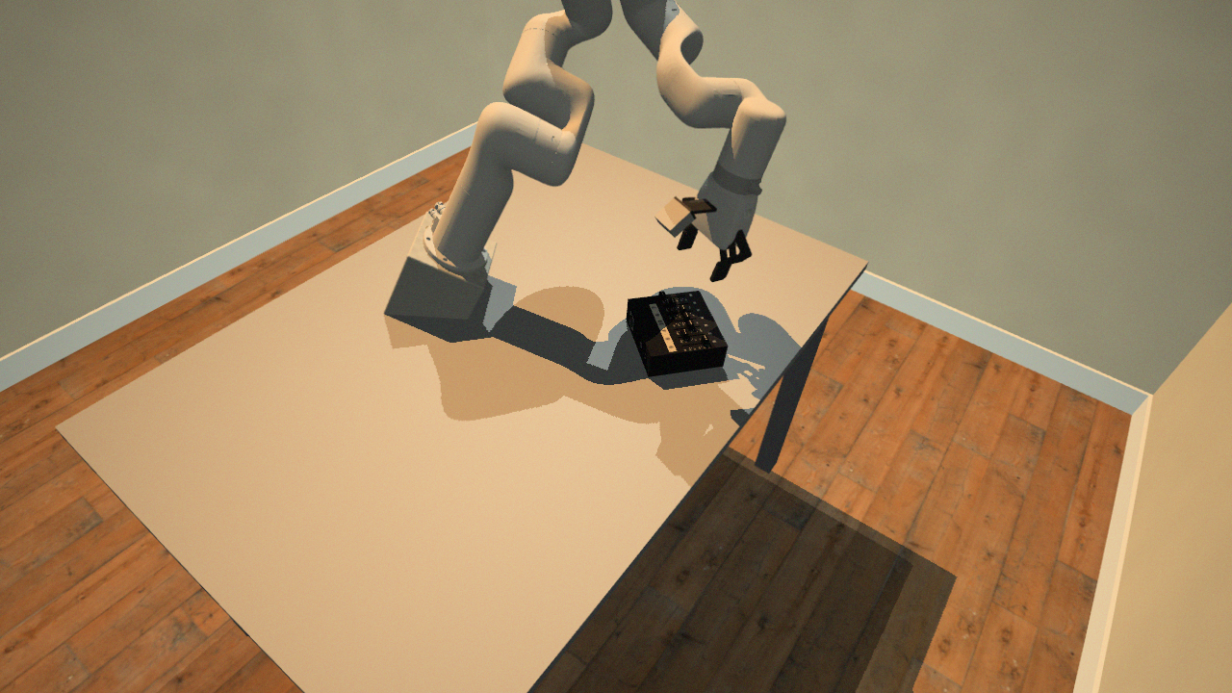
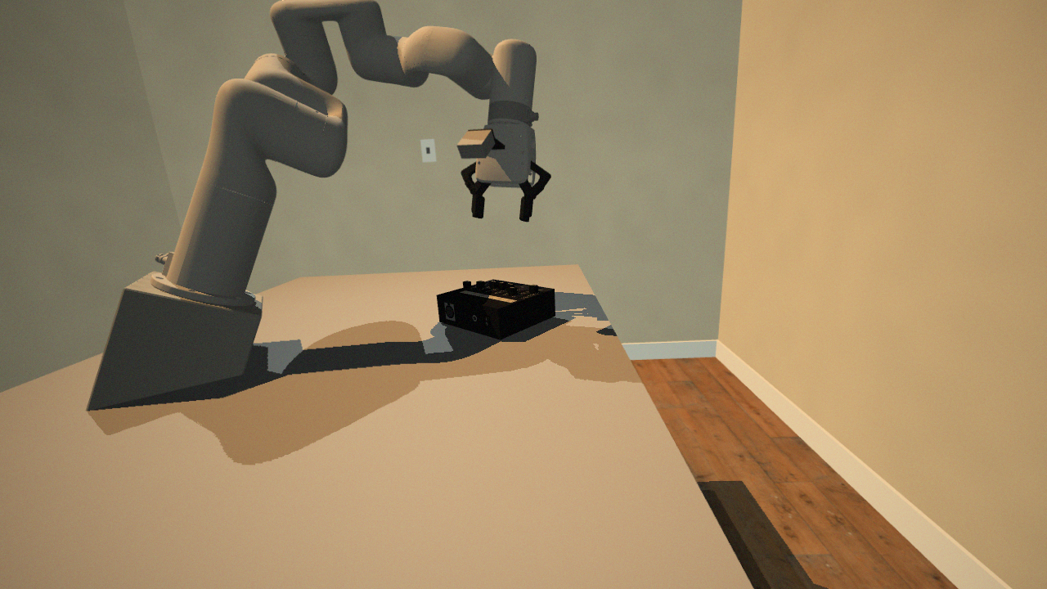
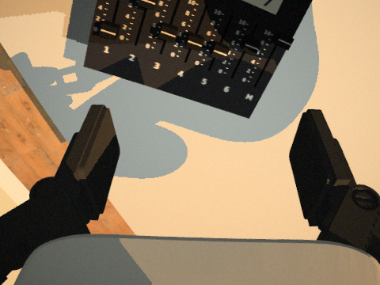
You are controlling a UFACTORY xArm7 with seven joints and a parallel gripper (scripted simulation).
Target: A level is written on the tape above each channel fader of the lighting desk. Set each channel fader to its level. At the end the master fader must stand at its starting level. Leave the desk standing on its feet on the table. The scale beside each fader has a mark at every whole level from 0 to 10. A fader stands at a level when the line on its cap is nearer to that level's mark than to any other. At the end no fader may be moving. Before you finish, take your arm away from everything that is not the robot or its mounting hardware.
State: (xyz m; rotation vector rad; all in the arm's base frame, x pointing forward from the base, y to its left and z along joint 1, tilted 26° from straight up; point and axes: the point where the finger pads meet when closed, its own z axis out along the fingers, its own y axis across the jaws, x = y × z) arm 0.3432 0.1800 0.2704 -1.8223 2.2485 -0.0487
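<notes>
The channel 1 fader cap lies 6 cm ahead of my hand, 3 cm to the right of it and 13 cm below it. Also, from my hand: channel 5 fader cap 2 cm behind, 13 cm below; then channel 4 fader cap 1 cm to the right, 13 cm below; then channel 3 fader cap 1 cm ahead, 2 cm to the right, 13 cm below.
</notes>
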